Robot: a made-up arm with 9 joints. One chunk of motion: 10 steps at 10 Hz.
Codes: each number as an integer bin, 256 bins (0 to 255) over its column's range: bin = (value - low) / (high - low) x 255, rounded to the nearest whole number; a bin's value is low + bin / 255 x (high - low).
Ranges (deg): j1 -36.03..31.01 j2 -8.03..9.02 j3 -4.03..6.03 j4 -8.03..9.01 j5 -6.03..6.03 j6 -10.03..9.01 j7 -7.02..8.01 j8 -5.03..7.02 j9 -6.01..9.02
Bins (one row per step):
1: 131 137 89 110 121 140 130 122 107
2: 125 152 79 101 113 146 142 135 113
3: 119 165 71 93 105 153 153 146 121
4: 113 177 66 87 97 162 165 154 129
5: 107 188 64 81 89 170 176 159 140
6: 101 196 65 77 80 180 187 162 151
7: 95 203 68 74 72 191 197 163 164
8: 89 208 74 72 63 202 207 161 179
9: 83 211 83 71 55 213 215 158 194
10: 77 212 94 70 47 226 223 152 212
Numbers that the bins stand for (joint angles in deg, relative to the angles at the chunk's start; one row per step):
1: -1.59 1.13 -0.52 -0.68 -0.31 0.42 0.64 0.74 0.30
2: -3.17 2.13 -0.91 -1.28 -0.69 0.87 1.35 1.35 0.65
3: -4.74 3.00 -1.23 -1.82 -1.06 1.39 2.00 1.87 1.12
4: -6.32 3.80 -1.43 -2.22 -1.44 2.07 2.71 2.25 1.59
5: -7.90 4.54 -1.51 -2.62 -1.82 2.66 3.35 2.48 2.24
6: -9.48 5.08 -1.47 -2.88 -2.25 3.41 4.00 2.63 2.89
7: -11.05 5.54 -1.35 -3.09 -2.62 4.23 4.59 2.67 3.66
8: -12.63 5.88 -1.11 -3.22 -3.05 5.05 5.18 2.58 4.54
9: -14.21 6.08 -0.76 -3.29 -3.43 5.87 5.65 2.44 5.42
10: -15.79 6.14 -0.32 -3.35 -3.81 6.84 6.12 2.15 6.49

